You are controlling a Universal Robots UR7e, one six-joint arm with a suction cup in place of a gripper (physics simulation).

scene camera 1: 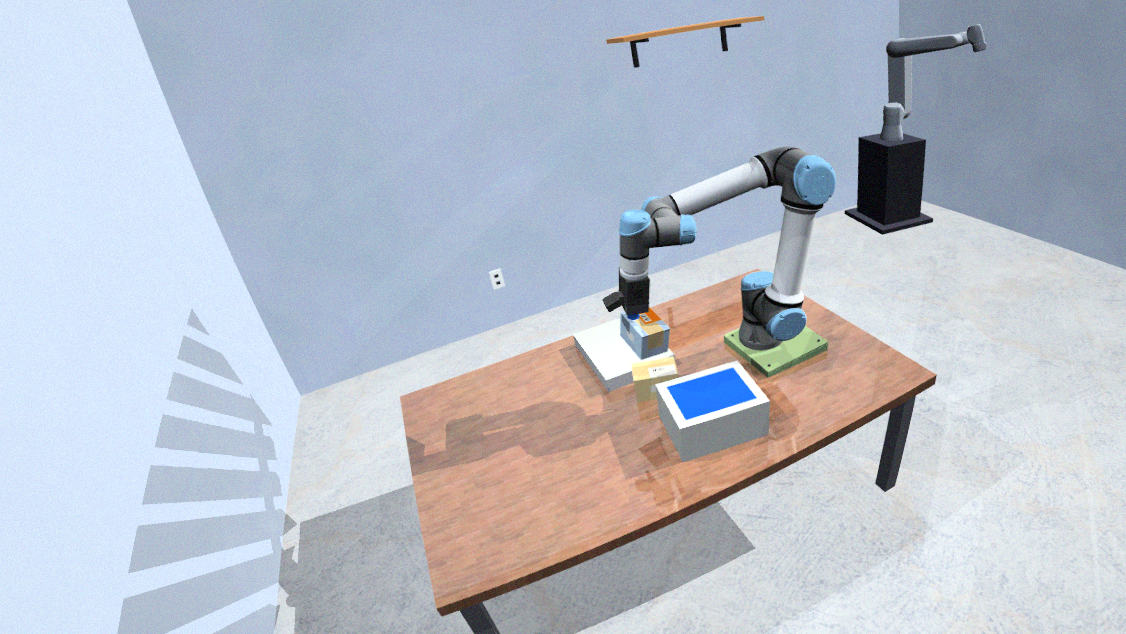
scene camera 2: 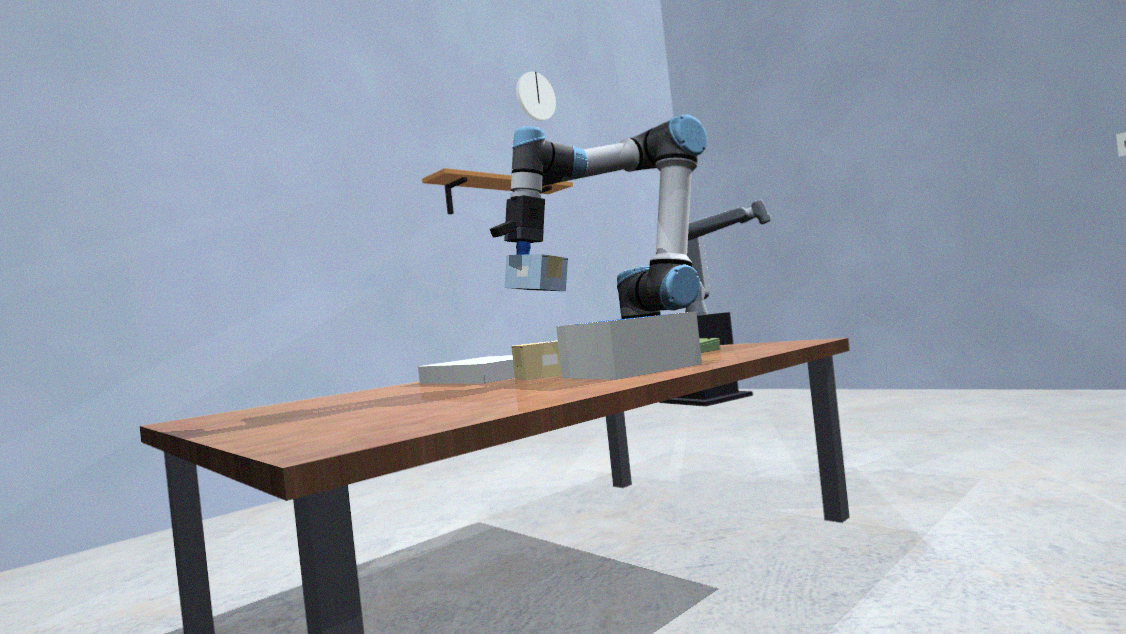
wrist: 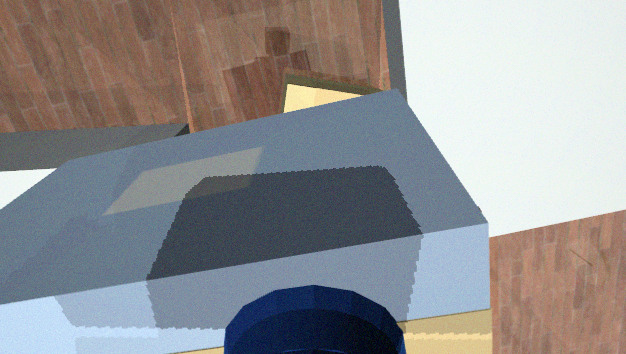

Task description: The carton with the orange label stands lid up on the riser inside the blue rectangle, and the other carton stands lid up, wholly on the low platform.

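My suction gripper [scene camera 1: 632,317] [scene camera 2: 523,249] [wrist: 314,325] holds the blue-grey carton [scene camera 1: 639,338] [scene camera 2: 535,273] [wrist: 325,140] by its top. The carton hangs level, well above the table, with its orange label [scene camera 1: 650,317] on the upper face. The tan carton [scene camera 1: 642,385] [scene camera 2: 529,362] [wrist: 310,100] stands on the table between the low white platform [scene camera 1: 600,354] [scene camera 2: 457,371] [wrist: 510,100] and the riser [scene camera 1: 720,435] [scene camera 2: 630,352] [wrist: 20,182]. The held carton hides part of it in the wrist view. The blue rectangle [scene camera 1: 711,393] lies on the riser's top.
The wooden table [scene camera 1: 512,504] [scene camera 2: 315,433] carries all of these. The arm's green base plate [scene camera 1: 787,352] [scene camera 2: 709,344] is behind and right of the riser. A wall shelf [scene camera 1: 685,29] [scene camera 2: 472,179] hangs behind. A second arm stands on a black pedestal [scene camera 1: 890,181] beyond the table.
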